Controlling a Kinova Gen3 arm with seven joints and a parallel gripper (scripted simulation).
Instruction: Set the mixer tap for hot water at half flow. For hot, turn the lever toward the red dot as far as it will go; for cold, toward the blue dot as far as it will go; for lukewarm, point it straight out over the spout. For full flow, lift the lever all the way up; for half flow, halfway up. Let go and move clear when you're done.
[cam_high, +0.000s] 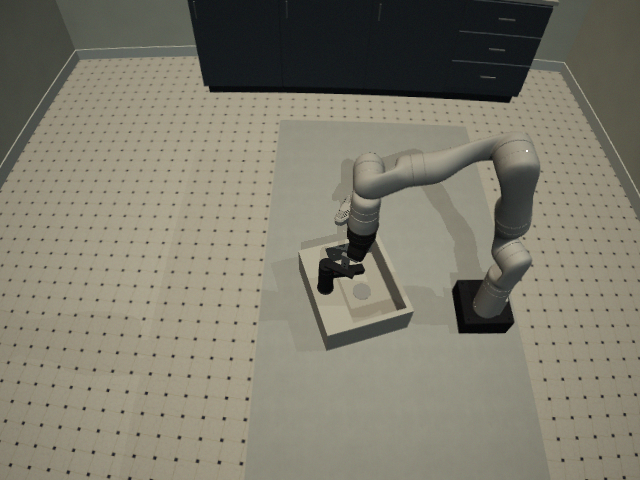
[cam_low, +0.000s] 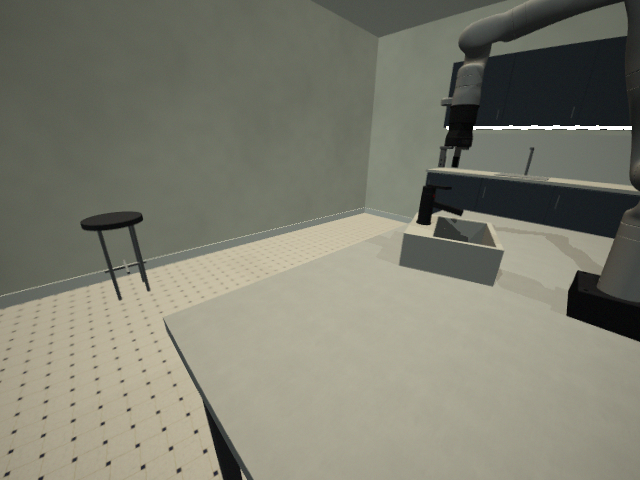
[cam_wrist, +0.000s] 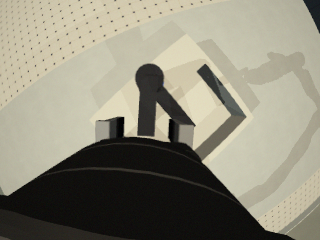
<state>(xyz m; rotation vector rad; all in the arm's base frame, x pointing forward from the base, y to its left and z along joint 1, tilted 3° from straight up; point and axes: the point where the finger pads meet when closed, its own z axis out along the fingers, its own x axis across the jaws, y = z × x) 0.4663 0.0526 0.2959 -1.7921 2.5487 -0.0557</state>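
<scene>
My hand is 90 mm above the lever, 20 mm short of it and 10 mm to the left of it. From my hand the other things lie so: sink basin: 320 mm below, 70 mm to the right, 40 mm behind.
</scene>
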